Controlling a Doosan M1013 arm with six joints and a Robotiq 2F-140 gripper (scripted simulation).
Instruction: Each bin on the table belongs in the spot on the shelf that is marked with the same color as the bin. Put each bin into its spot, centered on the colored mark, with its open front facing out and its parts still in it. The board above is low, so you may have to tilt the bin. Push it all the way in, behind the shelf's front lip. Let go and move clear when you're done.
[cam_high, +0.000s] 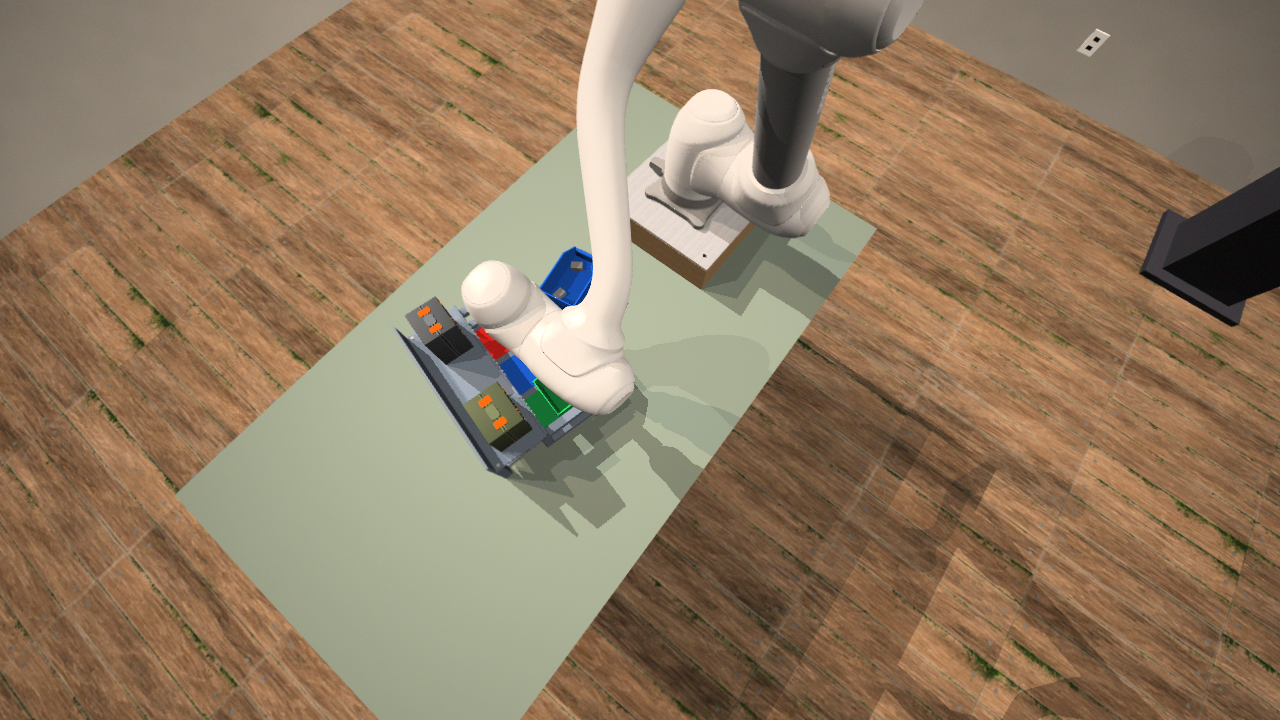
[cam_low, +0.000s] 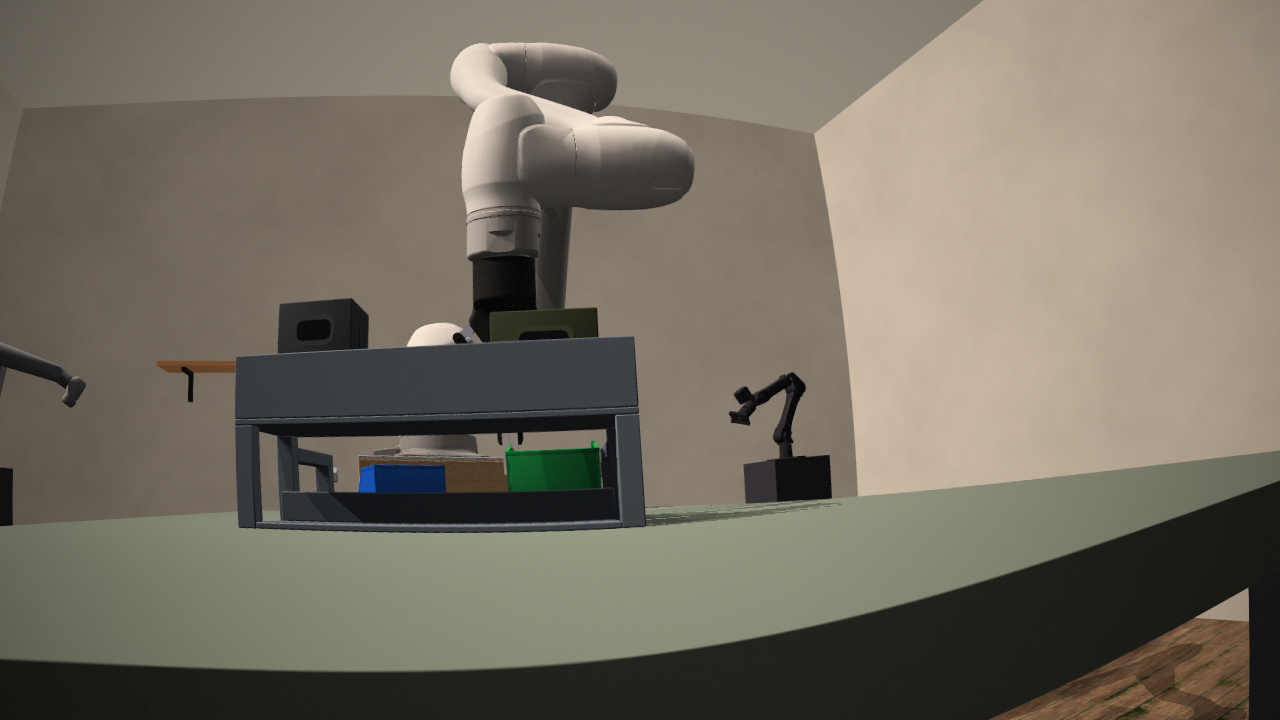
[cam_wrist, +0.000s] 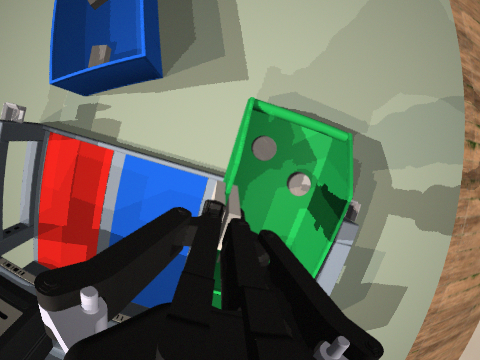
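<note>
The green bin lies 50 mm to the left of my hand and 40 mm below it. From my hand the other things lie so: black box (220 mm to the right, 120 mm ahead, 70 mm above); olive box (180 mm ahead, 60 mm above); blue bin (200 mm behind, 130 mm to the right, 50 mm below).
</note>
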